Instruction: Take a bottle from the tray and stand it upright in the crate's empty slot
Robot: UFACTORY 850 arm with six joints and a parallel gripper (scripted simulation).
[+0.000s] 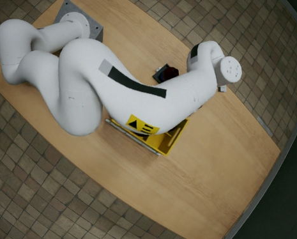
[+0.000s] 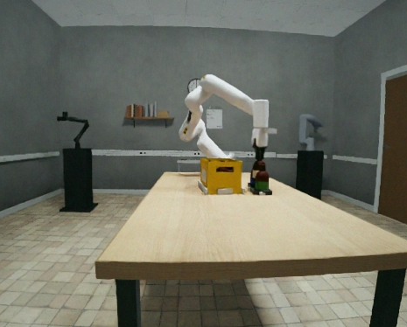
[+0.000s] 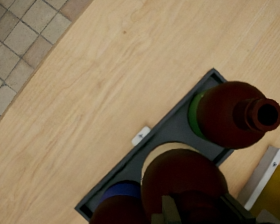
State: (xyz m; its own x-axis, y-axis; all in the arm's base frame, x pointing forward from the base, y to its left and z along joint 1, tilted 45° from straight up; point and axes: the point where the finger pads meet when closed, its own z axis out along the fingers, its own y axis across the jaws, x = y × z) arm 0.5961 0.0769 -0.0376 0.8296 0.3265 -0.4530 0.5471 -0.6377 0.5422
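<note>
The bottle lies 7 cm below my hand. The rest, counted from my hand: yellow crate 22 cm to the right, 12 cm below, 5 cm behind; then dark tray 19 cm below.
</note>
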